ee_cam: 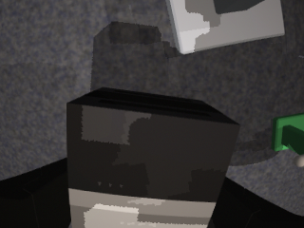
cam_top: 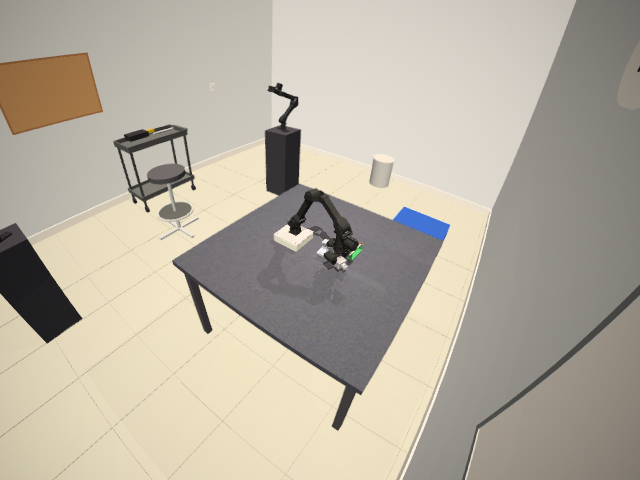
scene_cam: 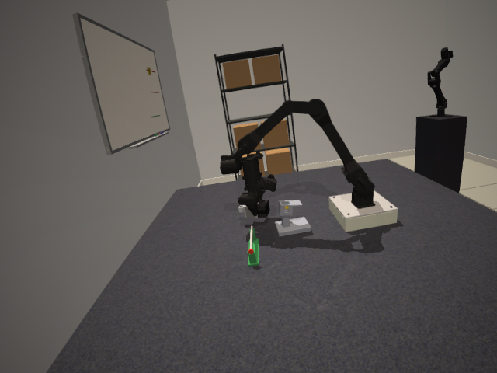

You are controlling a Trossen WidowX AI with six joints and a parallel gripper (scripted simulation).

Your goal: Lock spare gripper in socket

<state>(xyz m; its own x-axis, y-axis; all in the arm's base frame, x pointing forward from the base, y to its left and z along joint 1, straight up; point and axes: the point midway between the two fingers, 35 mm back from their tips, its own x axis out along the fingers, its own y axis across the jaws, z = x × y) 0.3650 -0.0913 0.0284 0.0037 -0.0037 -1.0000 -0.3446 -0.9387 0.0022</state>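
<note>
Right now the grey mount is 100 mm behind my gripper tip and 80 mm to the left of it. Round my gripper tip: spare gripper (10 mm to the right, 10 mm ahead, 10 mm above); then green cradle (180 mm to the left, 30 mm ahead, 20 mm below).
</note>
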